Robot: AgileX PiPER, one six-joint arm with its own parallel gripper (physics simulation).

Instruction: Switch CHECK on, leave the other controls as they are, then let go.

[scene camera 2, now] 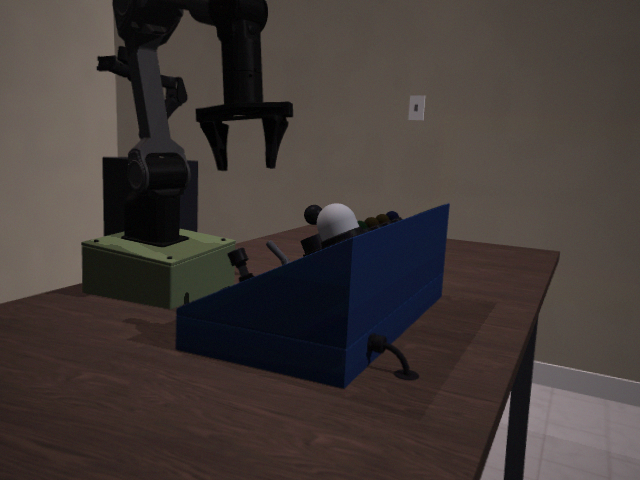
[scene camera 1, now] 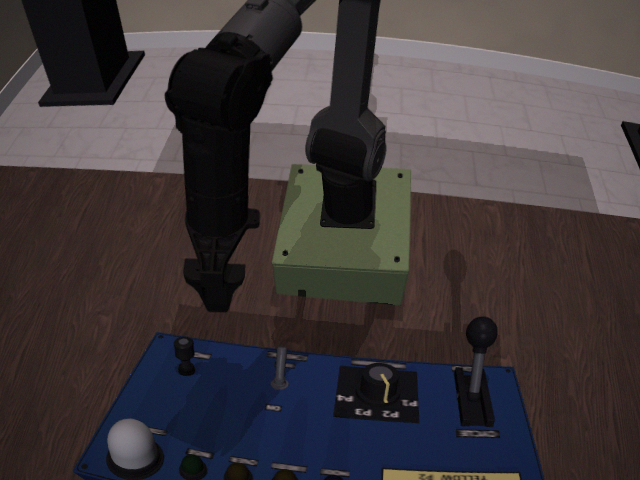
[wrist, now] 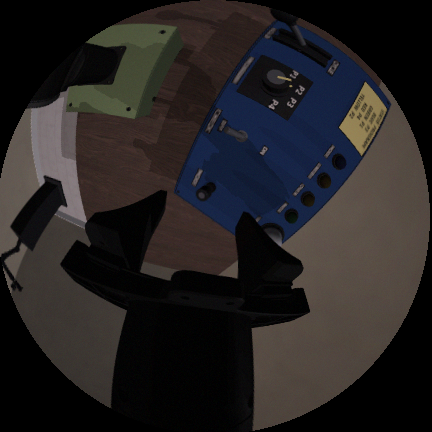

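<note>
The CHECK switch is a grey toggle lever (scene camera 1: 280, 365) (scene camera 2: 277, 252) (wrist: 234, 132) on the blue control panel (scene camera 1: 310, 434) (scene camera 2: 398, 273) (wrist: 270, 175). Its lever leans toward the OFF side, away from the ON label (scene camera 1: 273, 408) (wrist: 264, 150). My gripper (scene camera 2: 247, 168) (wrist: 202, 209) is open and empty, pointing down. It hangs high above the panel's robot-side edge, well apart from the lever. In scene camera 1 its fingers are seen edge-on, behind and to the left of the lever.
The panel also bears a black MODE knob (scene camera 1: 184, 351) (scene camera 2: 238, 257) (wrist: 205, 191), a rotary selector (scene camera 1: 379, 382) (wrist: 276, 80), a ball-topped lever (scene camera 1: 481, 333) (scene camera 2: 313, 214), a white dome (scene camera 1: 130, 443) (scene camera 2: 337, 223) and several small coloured domes. The green robot base (scene camera 1: 341, 281) (scene camera 2: 129, 273) (wrist: 145, 85) stands behind.
</note>
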